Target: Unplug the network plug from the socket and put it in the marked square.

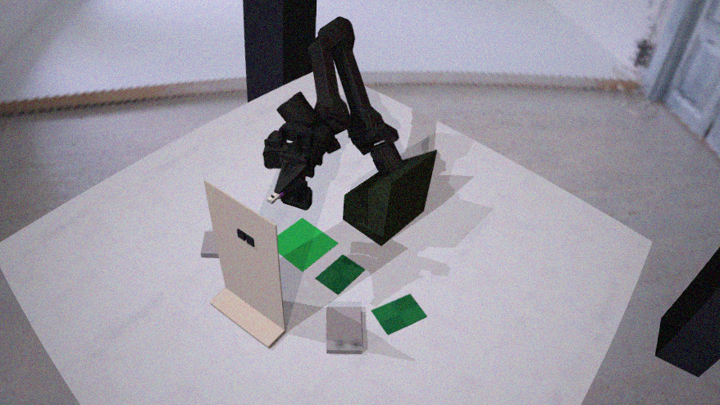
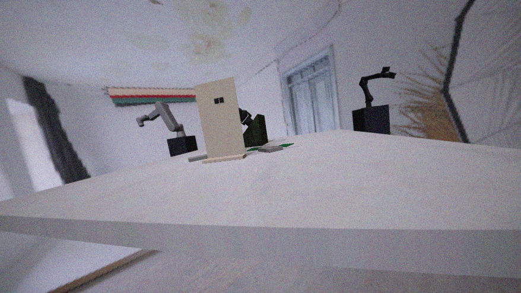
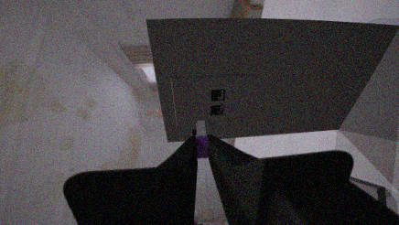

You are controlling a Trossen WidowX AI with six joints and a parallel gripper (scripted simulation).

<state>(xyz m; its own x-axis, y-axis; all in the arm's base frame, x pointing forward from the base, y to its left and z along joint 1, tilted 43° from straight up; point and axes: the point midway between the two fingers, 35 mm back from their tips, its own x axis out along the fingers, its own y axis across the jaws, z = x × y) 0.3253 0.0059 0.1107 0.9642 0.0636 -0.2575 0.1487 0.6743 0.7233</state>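
The green marked square is 270 mm below my gripper tip, 130 mm behind it and 40 mm to the right of it. Also, from my gripper tip: beige upright panel (120 mm below, 100 mm ahead); purple network plug (right at my gripper tip).
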